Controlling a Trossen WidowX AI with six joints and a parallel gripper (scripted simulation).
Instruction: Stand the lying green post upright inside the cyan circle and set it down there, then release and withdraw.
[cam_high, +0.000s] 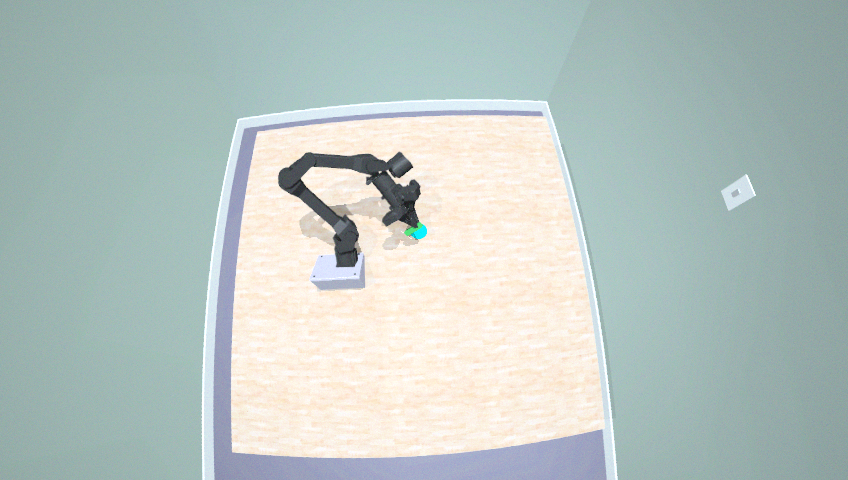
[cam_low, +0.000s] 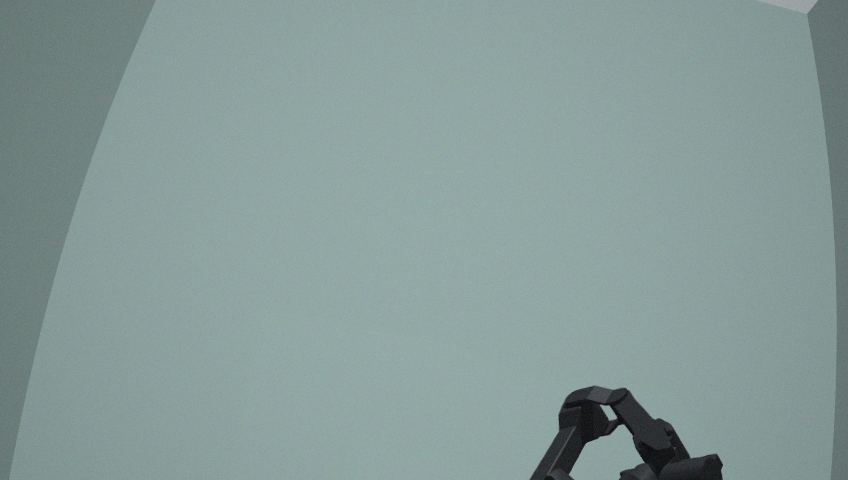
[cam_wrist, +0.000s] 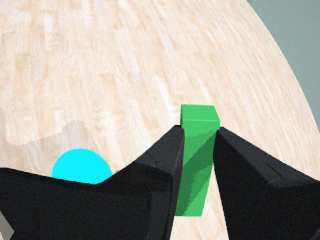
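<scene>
My gripper tip is 13 cm above the cyan circle and 3 cm to the right of it. From my gripper tip the other things lie so: green post: 2 cm below, 1 cm behind.
</scene>
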